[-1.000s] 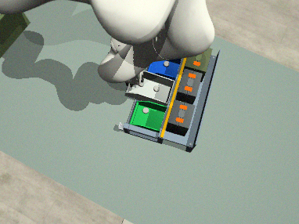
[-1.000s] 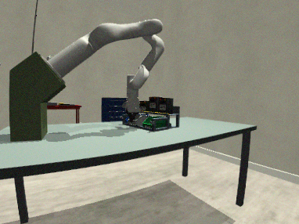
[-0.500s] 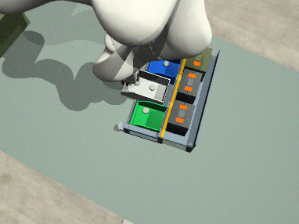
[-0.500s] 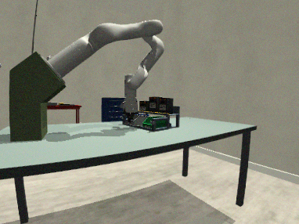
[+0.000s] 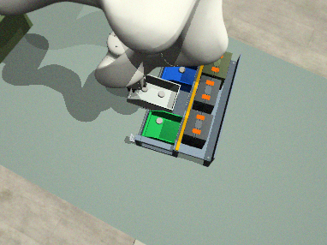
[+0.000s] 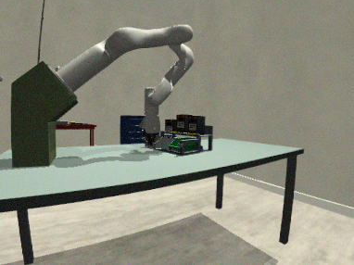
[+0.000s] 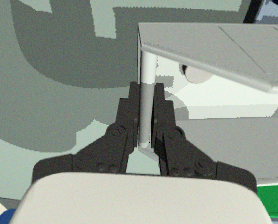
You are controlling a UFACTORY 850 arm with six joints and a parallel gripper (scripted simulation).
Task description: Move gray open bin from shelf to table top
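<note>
Now: hand 80 mm short of the gray open bin, 30 mm to the right of it and 10 mm above it. Also, from my hand: yellow rail 210 mm ahead, 80 mm to the left, 40 mm above; blue bin 170 mm to the left, 120 mm ahead, 20 mm below; green bin 200 mm ahead, 40 mm to the right, 20 mm below.
</note>
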